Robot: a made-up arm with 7 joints.
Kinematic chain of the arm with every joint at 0, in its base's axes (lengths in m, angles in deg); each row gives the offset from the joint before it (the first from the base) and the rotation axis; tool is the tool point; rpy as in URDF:
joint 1: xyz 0 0 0.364 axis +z
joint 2: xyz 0 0 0 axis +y
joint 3: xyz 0 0 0.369 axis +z
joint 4: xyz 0.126 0 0 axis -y
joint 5: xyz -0.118 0 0.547 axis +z
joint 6: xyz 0 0 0 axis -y
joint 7: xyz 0.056 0 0 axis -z
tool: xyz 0 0 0 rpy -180 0 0
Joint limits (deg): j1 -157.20..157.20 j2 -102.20..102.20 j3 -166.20..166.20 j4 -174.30..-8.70 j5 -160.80..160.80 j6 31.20..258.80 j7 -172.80..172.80
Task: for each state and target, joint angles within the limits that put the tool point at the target. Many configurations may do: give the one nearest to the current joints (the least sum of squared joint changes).
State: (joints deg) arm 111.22 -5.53 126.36 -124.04 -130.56 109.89 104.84
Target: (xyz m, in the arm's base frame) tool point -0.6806 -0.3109 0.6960
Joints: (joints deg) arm 92.11 -5.26 109.30 -101.39 -130.09 105.13 104.84
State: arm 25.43 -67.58 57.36 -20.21 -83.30 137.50 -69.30
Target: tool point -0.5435 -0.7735 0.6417
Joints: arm 64.10 -76.92 56.37 -14.89 -81.01 128.25 -69.30
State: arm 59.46 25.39 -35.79 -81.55 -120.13 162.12 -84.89
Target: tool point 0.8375 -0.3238 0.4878
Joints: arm 11.66 46.90 -52.61 -72.20 -118.02 149.51 -84.89
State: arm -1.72 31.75 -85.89 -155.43 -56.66 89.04 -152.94
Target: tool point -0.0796 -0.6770 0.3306
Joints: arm -21.78 42.27 -76.99 -127.69 -56.56 91.79 -152.94
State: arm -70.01 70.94 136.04 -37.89 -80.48 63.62 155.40
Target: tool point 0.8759 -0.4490 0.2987
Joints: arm -53.96 102.20 109.20 -44.24 -79.49 55.70 155.40
